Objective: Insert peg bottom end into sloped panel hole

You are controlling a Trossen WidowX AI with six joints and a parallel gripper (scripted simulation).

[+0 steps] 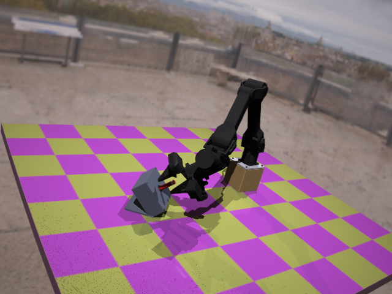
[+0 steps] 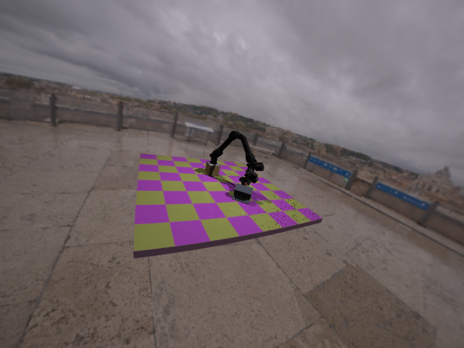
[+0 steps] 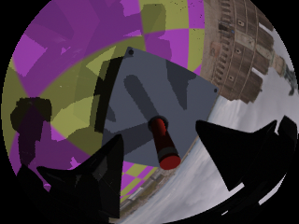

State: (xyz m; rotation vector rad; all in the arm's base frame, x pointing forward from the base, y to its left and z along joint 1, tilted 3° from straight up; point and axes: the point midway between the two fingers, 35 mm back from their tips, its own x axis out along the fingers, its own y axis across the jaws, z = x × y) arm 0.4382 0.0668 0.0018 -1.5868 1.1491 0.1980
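Right now the red peg is 1 cm behind my gripper tip, 1 cm to the left of it and 1 cm above it. From my gripper tip the other things lie so: sloped panel (2 cm ahead, 3 cm to the right, 3 cm below).
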